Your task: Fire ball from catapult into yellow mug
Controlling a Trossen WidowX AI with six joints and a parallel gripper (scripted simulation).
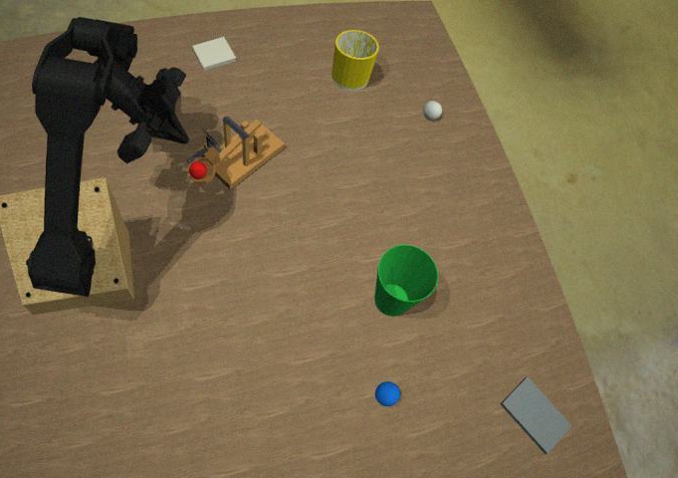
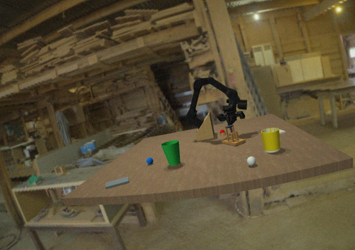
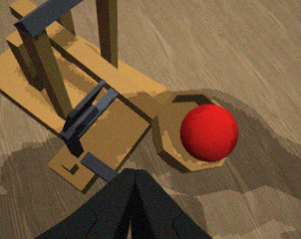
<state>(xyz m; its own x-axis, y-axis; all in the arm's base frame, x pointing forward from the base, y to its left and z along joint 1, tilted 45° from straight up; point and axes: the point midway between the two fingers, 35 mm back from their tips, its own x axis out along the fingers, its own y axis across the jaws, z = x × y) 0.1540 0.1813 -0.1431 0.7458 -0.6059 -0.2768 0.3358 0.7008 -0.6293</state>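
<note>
My gripper tip is 5 cm to the left of the red ball, 2 cm short of it and 2 cm above it. The rest, counted from my gripper tip: white tile (30 cm to the left, 8 cm below, 4 cm ahead); wooden catapult (6 cm ahead, 3 cm below); yellow mug (34 cm ahead, 23 cm to the left, 5 cm below).
</note>
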